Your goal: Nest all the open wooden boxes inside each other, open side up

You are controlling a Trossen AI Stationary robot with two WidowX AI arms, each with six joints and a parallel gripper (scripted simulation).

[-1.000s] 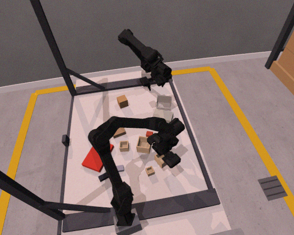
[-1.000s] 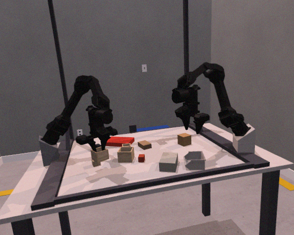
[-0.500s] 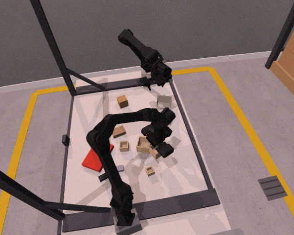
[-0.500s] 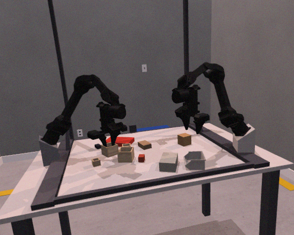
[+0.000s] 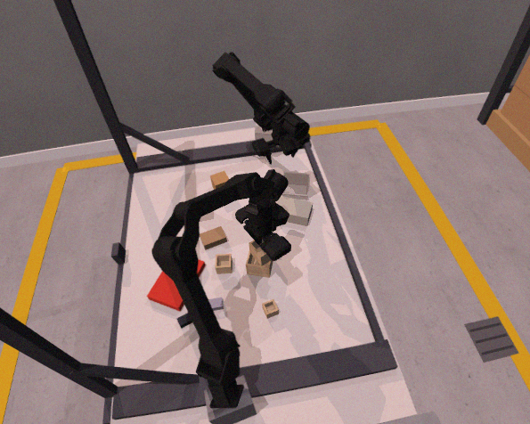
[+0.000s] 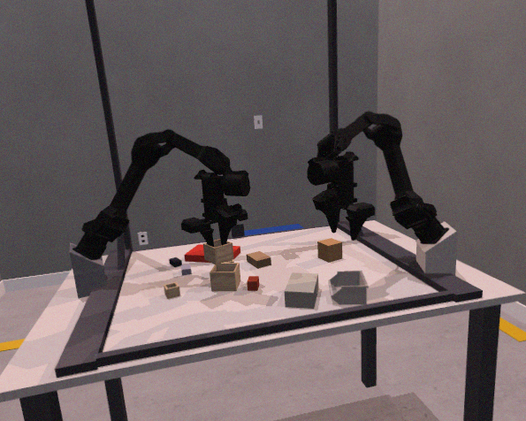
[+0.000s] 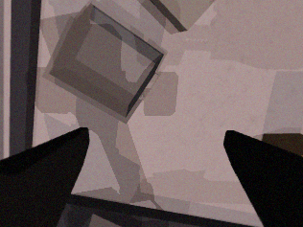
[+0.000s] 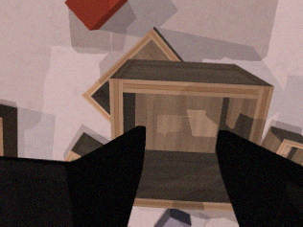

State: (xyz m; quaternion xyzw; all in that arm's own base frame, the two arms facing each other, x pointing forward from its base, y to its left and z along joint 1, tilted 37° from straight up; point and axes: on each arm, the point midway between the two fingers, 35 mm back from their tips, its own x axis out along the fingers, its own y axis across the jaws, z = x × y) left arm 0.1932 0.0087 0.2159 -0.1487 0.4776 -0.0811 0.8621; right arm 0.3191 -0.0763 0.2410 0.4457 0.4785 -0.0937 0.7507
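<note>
Now: the grey closed block 16 cm below my left hand, 12 cm to the right of it and 5 cm ahead of it. The rest, counted from my left hand: red cube (26 cm to the right, 17 cm below, 2 cm behind); then grey open box (16 cm below, 5 cm ahead); then brown cube (23 cm behind, 16 cm below, 1 cm to the right).
The red cube lies 1 cm ahead of my right hand, 9 cm to the left of it and 14 cm below it. The rest, counted from my right hand: grey closed block: 8 cm ahead, 23 cm to the left, 13 cm below; red slab: 27 cm behind, 7 cm to the right, 14 cm below; flat brown block: 18 cm behind, 10 cm to the left, 14 cm below.
</note>
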